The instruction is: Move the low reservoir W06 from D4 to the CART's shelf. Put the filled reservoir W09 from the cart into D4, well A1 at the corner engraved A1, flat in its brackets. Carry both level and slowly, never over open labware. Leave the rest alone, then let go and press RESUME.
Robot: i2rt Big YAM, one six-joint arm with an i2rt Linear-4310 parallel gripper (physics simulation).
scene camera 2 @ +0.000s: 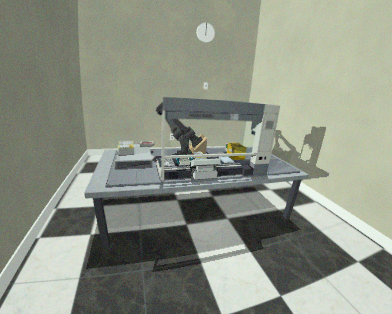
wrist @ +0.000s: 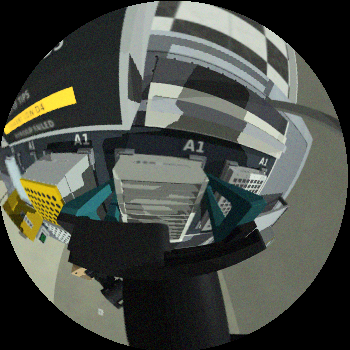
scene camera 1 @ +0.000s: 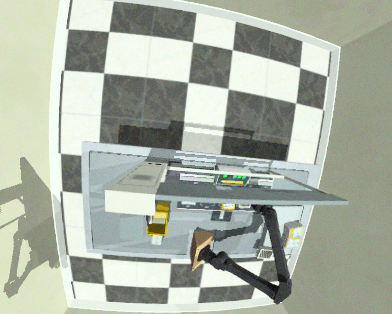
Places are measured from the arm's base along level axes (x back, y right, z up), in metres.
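Pixels of known places: gripper, fingertip midpoint: point(scene camera 2: 184, 163) point(wrist: 161, 177); arm's base, origin of the base link: point(scene camera 1: 203, 252).
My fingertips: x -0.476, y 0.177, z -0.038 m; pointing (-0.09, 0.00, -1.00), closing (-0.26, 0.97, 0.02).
Ahead of a thing's pixels: the offset from my fingertips to its middle. "spot": to the spot under its first point.
My gripper point(wrist: 161, 177) is open, its teal fingers on either side of the pale, ribbed reservoir W06 @[dx +0.038, dy +0.002, dz +0.014 m] point(wrist: 155, 194) with nothing gripped. The reservoir sits on the dark deck beside an engraved A1 corner; whether the fingers touch its sides I cannot tell. In scene camera 1 the gantry hides the fingers. A small ribbed white piece of labware @[dx +0.451, dy +0.323, dz +0.019 m] point(scene camera 1: 265, 254) lies near the table's front edge at the right; I cannot tell whether it is W09. The screen @[spot: dx -0.087, dy -0.055, dz +0.062 m] point(wrist: 95, 57) is partly cut off, and its yellow line ends in D4. A RESUME button cannot be made out.
A grey and yellow tip rack @[dx +0.056, dy -0.121, dz +0.031 m] point(wrist: 42, 197) stands left of the reservoir, a white gridded rack @[dx +0.021, dy +0.125, dz +0.006 m] point(wrist: 247, 177) right of it. The gantry point(scene camera 1: 240, 191) point(scene camera 2: 215, 107) spans above. A yellow bin @[dx +0.286, dy -0.527, dz +0.010 m] point(scene camera 1: 157, 226) point(scene camera 2: 236, 151) and yellow-edged boxes @[dx +0.216, dy +0.479, dz +0.061 m] point(scene camera 1: 294, 235) point(scene camera 2: 126, 147) stand on the table.
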